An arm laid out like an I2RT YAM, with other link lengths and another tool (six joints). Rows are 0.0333 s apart.
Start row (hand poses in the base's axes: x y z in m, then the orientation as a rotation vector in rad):
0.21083 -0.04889 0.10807 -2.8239 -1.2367 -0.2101
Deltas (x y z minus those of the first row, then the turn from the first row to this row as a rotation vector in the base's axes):
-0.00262 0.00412 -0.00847 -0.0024 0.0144 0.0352
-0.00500 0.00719 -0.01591 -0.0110 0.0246 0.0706
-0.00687 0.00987 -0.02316 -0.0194 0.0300 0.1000
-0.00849 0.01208 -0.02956 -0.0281 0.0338 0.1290
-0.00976 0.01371 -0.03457 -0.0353 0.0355 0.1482
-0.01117 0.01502 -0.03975 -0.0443 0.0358 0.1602
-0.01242 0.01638 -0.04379 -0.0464 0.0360 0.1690
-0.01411 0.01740 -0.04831 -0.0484 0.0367 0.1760
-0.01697 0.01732 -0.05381 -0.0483 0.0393 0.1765
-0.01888 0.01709 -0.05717 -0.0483 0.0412 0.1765
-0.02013 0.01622 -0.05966 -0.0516 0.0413 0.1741
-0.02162 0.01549 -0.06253 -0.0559 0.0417 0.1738
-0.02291 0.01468 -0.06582 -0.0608 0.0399 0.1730
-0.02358 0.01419 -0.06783 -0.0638 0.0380 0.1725
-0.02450 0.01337 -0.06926 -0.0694 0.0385 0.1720
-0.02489 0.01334 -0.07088 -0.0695 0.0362 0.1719
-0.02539 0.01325 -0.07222 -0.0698 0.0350 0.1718
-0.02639 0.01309 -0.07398 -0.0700 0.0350 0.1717
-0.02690 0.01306 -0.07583 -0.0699 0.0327 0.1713
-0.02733 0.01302 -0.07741 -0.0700 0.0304 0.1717
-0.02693 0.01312 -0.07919 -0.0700 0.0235 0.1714
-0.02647 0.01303 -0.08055 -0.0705 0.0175 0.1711
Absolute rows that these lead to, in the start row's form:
0.20821 -0.04477 0.09960 -2.7981 -1.2835 -0.1865
0.20583 -0.04170 0.09216 -2.7773 -1.3338 -0.1654
0.20396 -0.03902 0.08491 -2.7612 -1.3765 -0.1514
0.20234 -0.03681 0.07851 -2.7453 -1.4190 -0.1396
0.20107 -0.03518 0.07350 -2.7358 -1.4479 -0.1320
0.19966 -0.03387 0.06832 -2.7334 -1.4684 -0.1257
0.19841 -0.03251 0.06428 -2.7280 -1.4812 -0.1238
0.19672 -0.03149 0.05976 -2.7238 -1.4914 -0.1212
0.19386 -0.03157 0.05426 -2.7227 -1.4913 -0.1175
0.19195 -0.03180 0.05090 -2.7222 -1.4909 -0.1148
0.19070 -0.03267 0.04841 -2.7267 -1.4894 -0.1128
0.18921 -0.03340 0.04554 -2.7302 -1.4911 -0.1097
0.18792 -0.03421 0.04225 -2.7351 -1.4930 -0.1094
0.18725 -0.03470 0.04024 -2.7384 -1.4943 -0.1104
0.18633 -0.03552 0.03881 -2.7430 -1.4964 -0.1064
0.18594 -0.03555 0.03719 -2.7438 -1.4969 -0.1097
0.18544 -0.03564 0.03585 -2.7444 -1.4972 -0.1112
0.18444 -0.03580 0.03409 -2.7447 -1.4972 -0.1111
0.18393 -0.03583 0.03224 -2.7455 -1.4971 -0.1145
0.18350 -0.03587 0.03066 -2.7459 -1.4983 -0.1177
0.18390 -0.03577 0.02888 -2.7479 -1.4995 -0.1277
0.18436 -0.03586 0.02752 -2.7501 -1.5008 -0.1361

